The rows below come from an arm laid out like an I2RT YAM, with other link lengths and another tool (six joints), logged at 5 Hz.
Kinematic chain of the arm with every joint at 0, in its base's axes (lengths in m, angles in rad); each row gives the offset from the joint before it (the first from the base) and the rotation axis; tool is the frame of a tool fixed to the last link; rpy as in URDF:
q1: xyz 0 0 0.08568 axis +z
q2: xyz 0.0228 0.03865 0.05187 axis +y
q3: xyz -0.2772 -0.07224 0 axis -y
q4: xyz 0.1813 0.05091 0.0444 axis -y
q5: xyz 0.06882 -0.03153 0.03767 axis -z
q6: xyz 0.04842 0 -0.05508 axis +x
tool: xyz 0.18 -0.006 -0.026 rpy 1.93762 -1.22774 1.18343
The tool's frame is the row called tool.
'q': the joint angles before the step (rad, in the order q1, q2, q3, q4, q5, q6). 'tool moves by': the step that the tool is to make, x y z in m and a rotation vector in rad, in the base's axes. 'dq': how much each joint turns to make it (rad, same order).
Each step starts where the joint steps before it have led.
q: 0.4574 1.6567 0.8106 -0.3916 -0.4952 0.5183
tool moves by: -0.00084 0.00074 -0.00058 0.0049 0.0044 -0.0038
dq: -0.0002 0.0009 -0.0071 0.0092 -0.0048 0.0062
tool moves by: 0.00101 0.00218 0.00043 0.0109 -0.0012 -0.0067
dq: 0.0000 -0.0005 -0.0070 0.0175 -0.0065 0.0107
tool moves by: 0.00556 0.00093 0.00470 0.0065 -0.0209 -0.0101
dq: -0.0025 -0.0151 0.0084 0.0014 0.0058 0.0068
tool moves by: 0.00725 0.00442 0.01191 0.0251 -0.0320 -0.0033
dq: -0.0032 -0.0273 0.0237 -0.0094 -0.0079 0.0038
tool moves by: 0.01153 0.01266 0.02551 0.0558 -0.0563 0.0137
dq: 0.0037 -0.0383 0.0620 -0.0241 -0.0273 0.0024
